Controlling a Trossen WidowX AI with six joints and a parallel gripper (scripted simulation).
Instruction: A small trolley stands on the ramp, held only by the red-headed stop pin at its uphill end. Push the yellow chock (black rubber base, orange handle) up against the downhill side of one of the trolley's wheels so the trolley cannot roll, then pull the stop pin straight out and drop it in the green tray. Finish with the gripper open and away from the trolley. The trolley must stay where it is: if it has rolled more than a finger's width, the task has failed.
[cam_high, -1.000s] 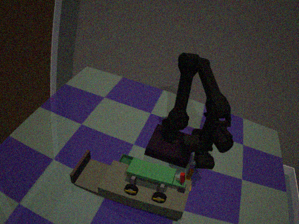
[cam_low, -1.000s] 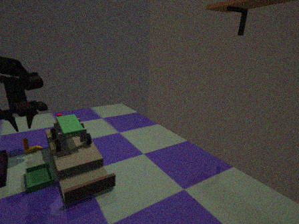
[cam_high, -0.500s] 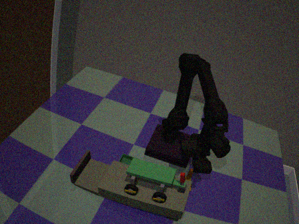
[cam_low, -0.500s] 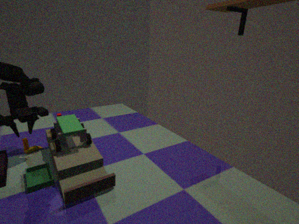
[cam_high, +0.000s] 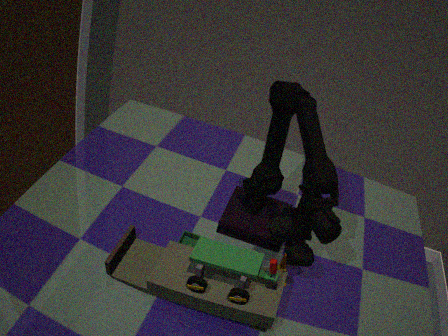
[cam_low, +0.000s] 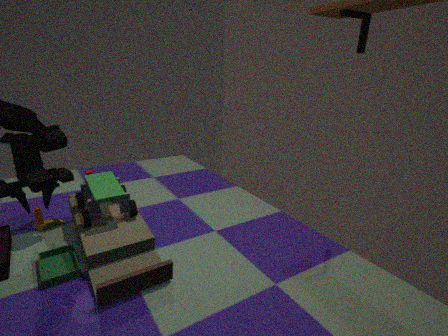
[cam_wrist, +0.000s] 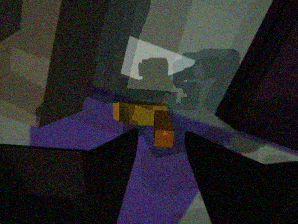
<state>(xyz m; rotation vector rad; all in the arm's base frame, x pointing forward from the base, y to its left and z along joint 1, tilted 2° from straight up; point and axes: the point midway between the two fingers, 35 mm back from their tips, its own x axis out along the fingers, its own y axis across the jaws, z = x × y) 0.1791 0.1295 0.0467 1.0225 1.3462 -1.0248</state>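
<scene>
The yellow chock is 20 mm ahead of my gripper tip and 40 mm below it. Also, from my gripper tip: red-headed stop pin 130 mm ahead, 30 mm to the right, 70 mm above; raised lip 140 mm ahead, 400 mm to the right, 30 mm below; trolley 150 mm ahead, 140 mm to the right, 50 mm above.
</scene>
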